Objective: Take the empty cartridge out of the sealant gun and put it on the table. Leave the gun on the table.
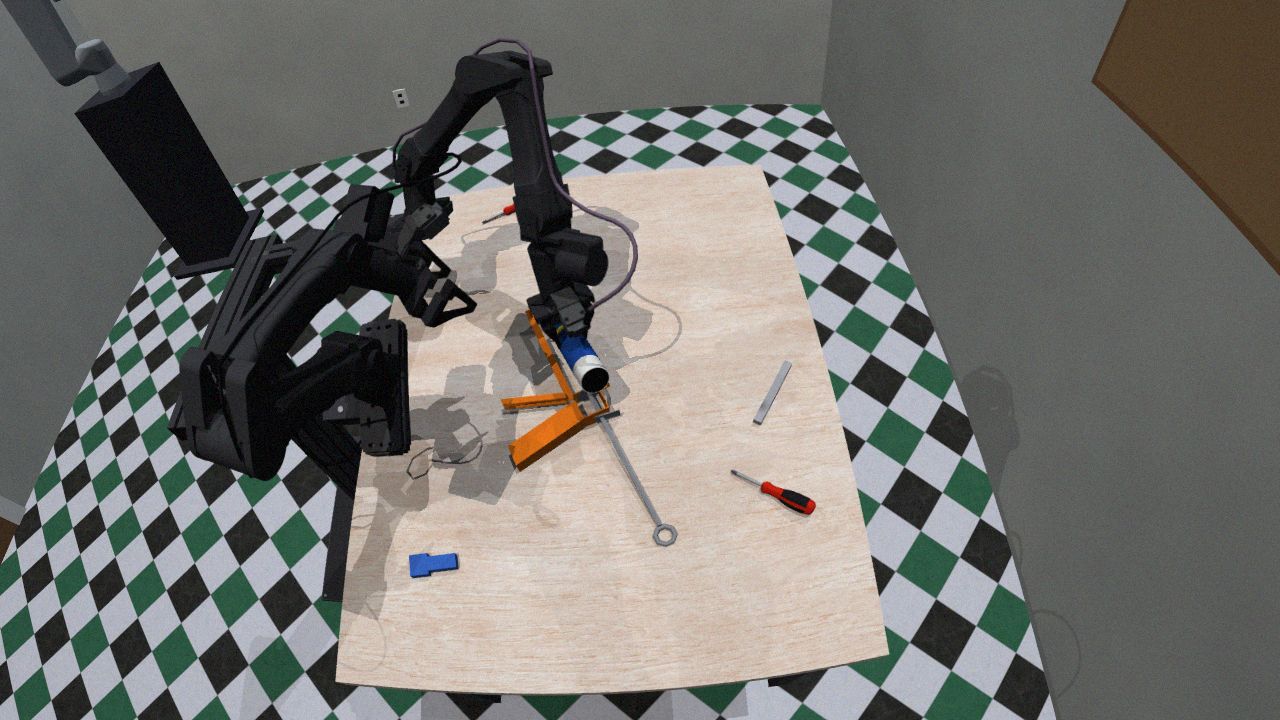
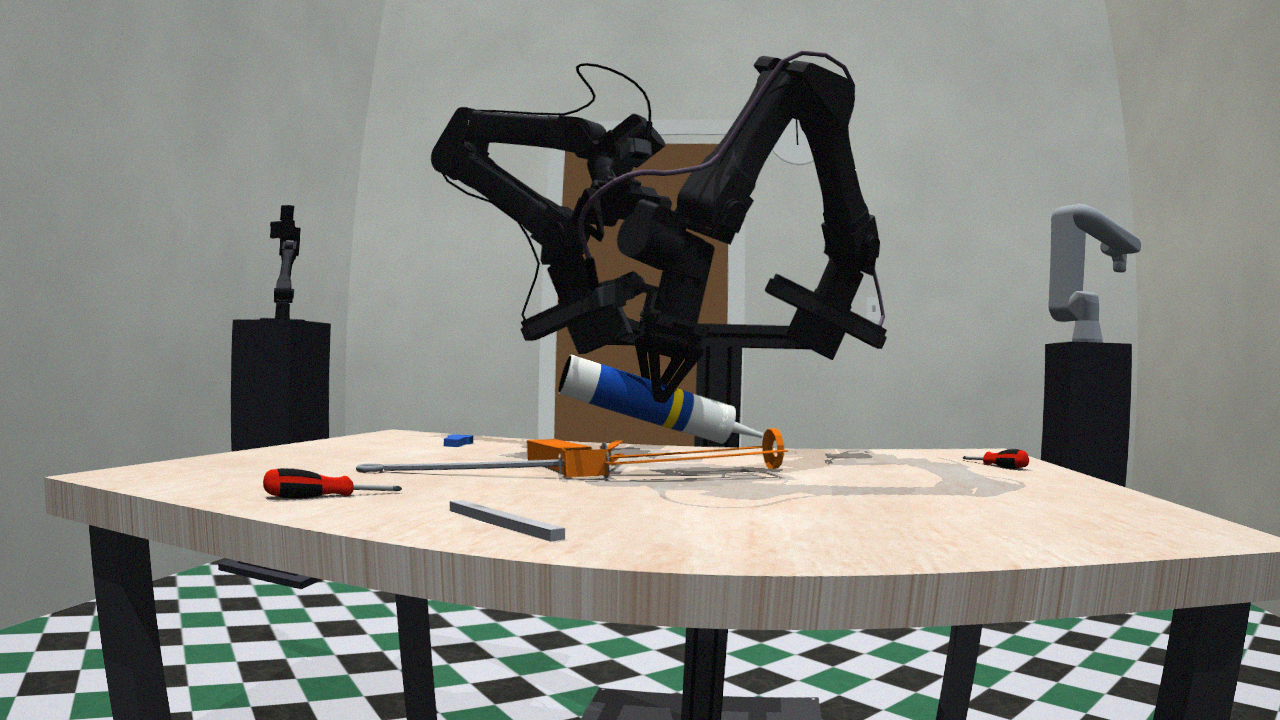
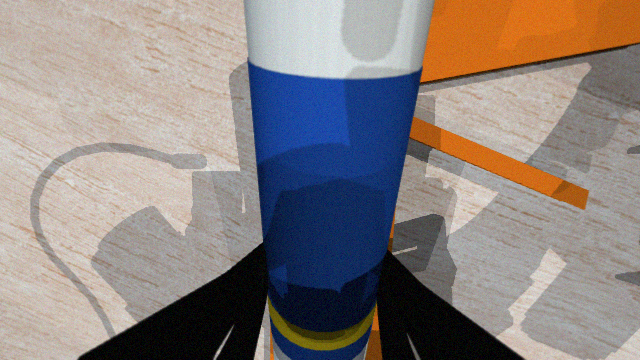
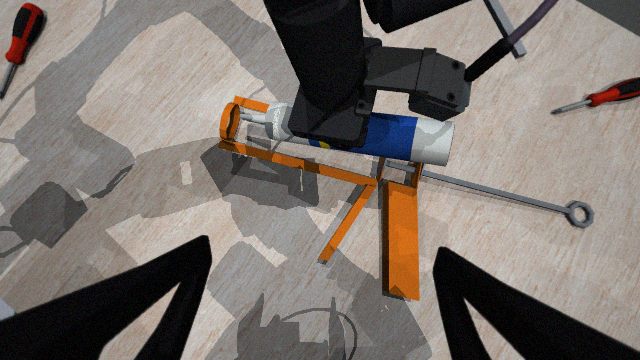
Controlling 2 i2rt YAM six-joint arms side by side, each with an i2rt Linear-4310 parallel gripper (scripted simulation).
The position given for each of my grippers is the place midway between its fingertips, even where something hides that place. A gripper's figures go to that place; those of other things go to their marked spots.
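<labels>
My left gripper (image 2: pixel 654 401) is 0.98 m from the lens. I see an orange sealant gun (image 2: pixel 579 462) that is 0.95 m from the lens, and a red-black screwdriver (image 2: pixel 1012 458) that is 1.15 m from the lens, so the orange sealant gun is nearer to the lens than the red-black screwdriver. The marked spots on the orange sealant gun and the red-black screwdriver are 0.62 m apart.
</labels>
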